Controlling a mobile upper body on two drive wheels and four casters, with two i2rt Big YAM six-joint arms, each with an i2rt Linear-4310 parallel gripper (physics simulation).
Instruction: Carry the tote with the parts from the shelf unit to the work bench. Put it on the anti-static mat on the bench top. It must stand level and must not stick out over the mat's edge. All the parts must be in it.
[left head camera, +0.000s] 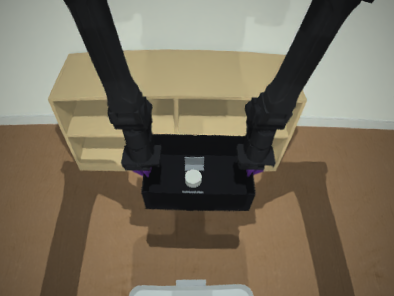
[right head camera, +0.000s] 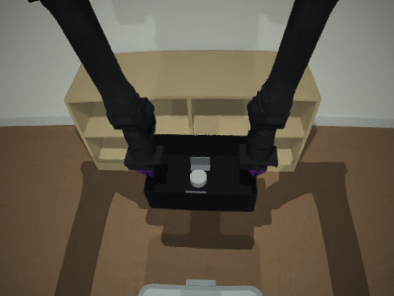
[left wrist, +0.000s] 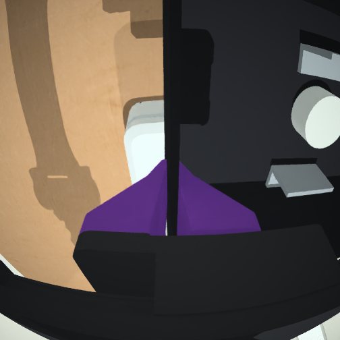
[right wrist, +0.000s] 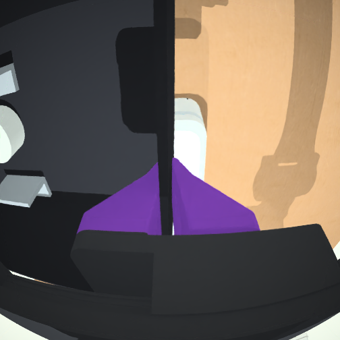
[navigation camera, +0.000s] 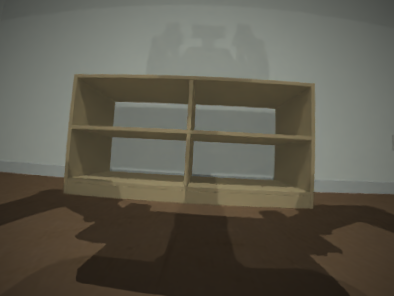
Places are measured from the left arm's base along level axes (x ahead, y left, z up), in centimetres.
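Where they show: left gripper, between the fingertips: (left head camera: 147, 175) (right head camera: 151, 175); right gripper, between the fingertips: (left head camera: 248, 175) (right head camera: 253, 175).
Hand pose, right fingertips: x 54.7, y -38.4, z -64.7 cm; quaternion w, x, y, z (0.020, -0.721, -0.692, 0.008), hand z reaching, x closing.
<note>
After its pixels a point has its place.
The black tote (left head camera: 197, 178) hangs in the air over the brown floor, in front of the shelf unit (left head camera: 176, 79) {x 115.8, y -16.0, z -80.0 cm}. It looks level. Inside it lie a white cylinder (left head camera: 193, 178) {x 55.4, y -22.3, z -67.5 cm}, a grey block (left head camera: 194, 163) {x 61.6, y -22.8, z -68.7 cm} and a thin grey strip (left head camera: 192, 192) {x 49.8, y -21.8, z -65.9 cm}. My left gripper (left head camera: 142, 172) {x 54.7, y -8.8, z -65.0 cm} is shut on the tote's left wall; the left wrist view shows the thin wall between the purple fingers (left wrist: 172, 165). My right gripper (left head camera: 254, 172) {x 54.7, y -38.4, z -64.7 cm} is shut on the right wall, which also shows between the fingers in the right wrist view (right wrist: 165, 163). The bench and the mat are not in view.
The tan shelf unit (navigation camera: 189, 140) {x 104.6, y -16.8, z -111.6 cm} stands against the grey wall, its compartments empty. My own grey base (left head camera: 190, 289) {x 30.3, y -22.2, z -115.5 cm} shows at the bottom edge of the head views. Brown floor lies on both sides.
</note>
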